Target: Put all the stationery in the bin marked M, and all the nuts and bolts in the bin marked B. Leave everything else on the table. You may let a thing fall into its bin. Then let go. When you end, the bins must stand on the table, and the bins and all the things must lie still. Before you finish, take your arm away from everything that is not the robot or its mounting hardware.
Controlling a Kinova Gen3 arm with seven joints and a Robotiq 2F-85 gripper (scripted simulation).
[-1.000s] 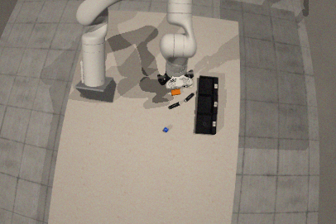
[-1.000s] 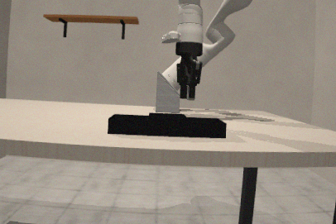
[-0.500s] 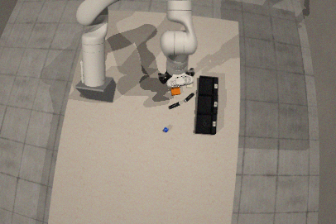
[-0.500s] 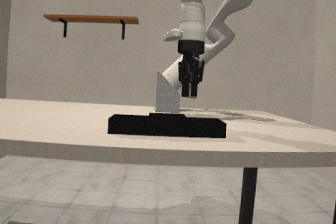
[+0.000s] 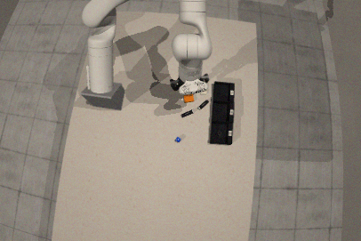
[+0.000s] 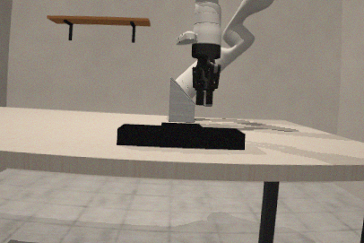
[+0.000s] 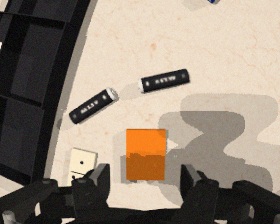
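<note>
Now: the orange block 9 cm below my hand. From my hand the other things lie so: small blue piece: 19 cm to the right, 8 cm below, 1 cm ahead; black bin row: 15 cm ahead, 7 cm below, 4 cm to the right; small cream piece: 9 cm below, 5 cm to the left, 5 cm ahead.
</note>
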